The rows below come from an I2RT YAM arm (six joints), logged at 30 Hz.
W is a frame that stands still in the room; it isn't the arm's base.
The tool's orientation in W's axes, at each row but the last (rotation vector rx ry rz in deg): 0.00 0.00 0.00; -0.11 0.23 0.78; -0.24 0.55 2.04; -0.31 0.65 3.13; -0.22 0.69 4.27; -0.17 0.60 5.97; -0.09 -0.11 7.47; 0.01 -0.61 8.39; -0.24 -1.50 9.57; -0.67 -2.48 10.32
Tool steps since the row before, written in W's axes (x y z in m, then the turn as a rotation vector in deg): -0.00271 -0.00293 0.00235 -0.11 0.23 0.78; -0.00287 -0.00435 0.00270 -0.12 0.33 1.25; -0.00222 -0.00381 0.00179 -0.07 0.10 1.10; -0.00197 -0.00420 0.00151 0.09 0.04 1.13; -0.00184 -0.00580 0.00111 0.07 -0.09 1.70; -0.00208 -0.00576 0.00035 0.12 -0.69 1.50; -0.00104 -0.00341 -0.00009 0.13 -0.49 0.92; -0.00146 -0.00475 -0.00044 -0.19 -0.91 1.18; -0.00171 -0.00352 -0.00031 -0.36 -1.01 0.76; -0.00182 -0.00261 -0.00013 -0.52 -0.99 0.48
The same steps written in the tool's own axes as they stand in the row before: -0.00271 -0.00293 0.00235 -0.11 0.23 0.78; -0.00294 -0.00432 0.00268 -0.12 0.33 1.25; -0.00237 -0.00374 0.00175 -0.08 0.10 1.10; -0.00221 -0.00409 0.00146 0.08 0.03 1.13; -0.00228 -0.00565 0.00106 0.04 -0.10 1.70; -0.00267 -0.00551 0.00031 0.03 -0.70 1.50; -0.00147 -0.00325 -0.00009 0.07 -0.50 0.92; -0.00214 -0.00449 -0.00042 -0.31 -0.87 1.18; -0.00228 -0.00318 -0.00027 -0.50 -0.94 0.77; -0.00226 -0.00224 -0.00007 -0.67 -0.89 0.49
